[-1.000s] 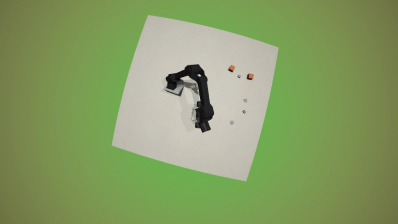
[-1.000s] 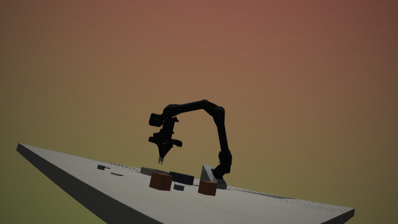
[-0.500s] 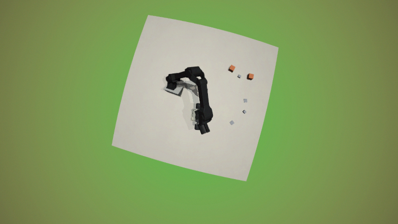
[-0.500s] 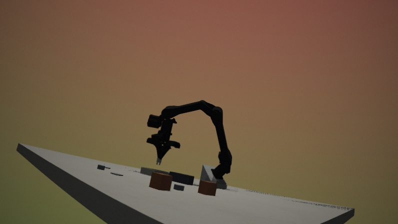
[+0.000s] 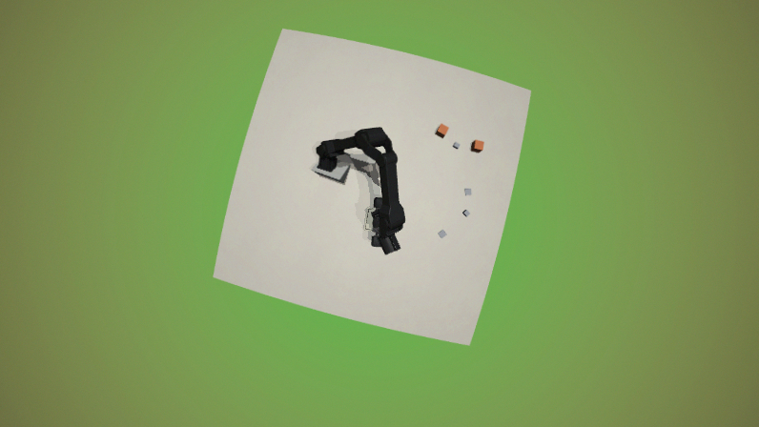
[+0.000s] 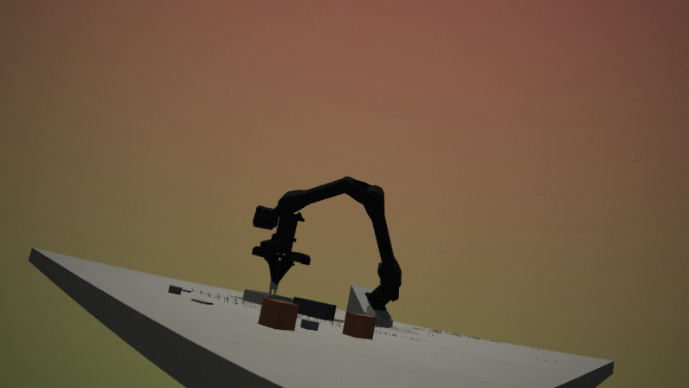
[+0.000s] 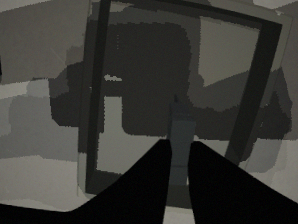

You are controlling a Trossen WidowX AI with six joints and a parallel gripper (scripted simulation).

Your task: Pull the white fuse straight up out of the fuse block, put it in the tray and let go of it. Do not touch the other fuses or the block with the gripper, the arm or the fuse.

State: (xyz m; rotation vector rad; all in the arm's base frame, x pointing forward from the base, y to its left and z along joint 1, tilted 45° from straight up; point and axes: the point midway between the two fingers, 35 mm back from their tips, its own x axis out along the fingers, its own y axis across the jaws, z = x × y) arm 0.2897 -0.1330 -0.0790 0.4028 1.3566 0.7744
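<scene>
My gripper tip is now 10 mm above the white fuse. The rest, counted from my gripper tip: pale tray: 60 mm below; purple fuse: 160 mm to the left, 40 mm below, 10 mm behind; green fuse: 140 mm to the left, 40 mm below.
</scene>
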